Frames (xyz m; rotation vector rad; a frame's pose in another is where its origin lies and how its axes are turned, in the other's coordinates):
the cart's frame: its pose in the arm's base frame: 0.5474 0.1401 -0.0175 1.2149 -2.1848 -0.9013
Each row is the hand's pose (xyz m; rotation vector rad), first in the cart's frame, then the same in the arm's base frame.
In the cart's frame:
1: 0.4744 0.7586 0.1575 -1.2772 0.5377 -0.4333
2: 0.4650 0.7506 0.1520 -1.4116 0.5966 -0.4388
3: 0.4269 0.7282 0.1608 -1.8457 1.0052 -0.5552
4: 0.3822 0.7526 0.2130 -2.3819 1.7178 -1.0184
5: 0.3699 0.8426 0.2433 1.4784 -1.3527 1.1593
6: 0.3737 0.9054 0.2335 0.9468 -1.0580 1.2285
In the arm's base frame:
1: -0.2096 0.0735 0.4804 1.0119 -0.6052 -1.5278
2: -0.1969 0.0769 0.4773 0.9366 -0.4587 -1.5410
3: -0.1718 0.1039 0.4514 0.7616 0.1664 -1.3950
4: -0.1985 0.1685 0.4305 0.6004 1.1616 -1.0121
5: -0.2625 0.2236 0.4756 0.5560 2.0993 -0.5143
6: -0.2923 0.2417 0.5289 0.5820 2.6132 -0.1515

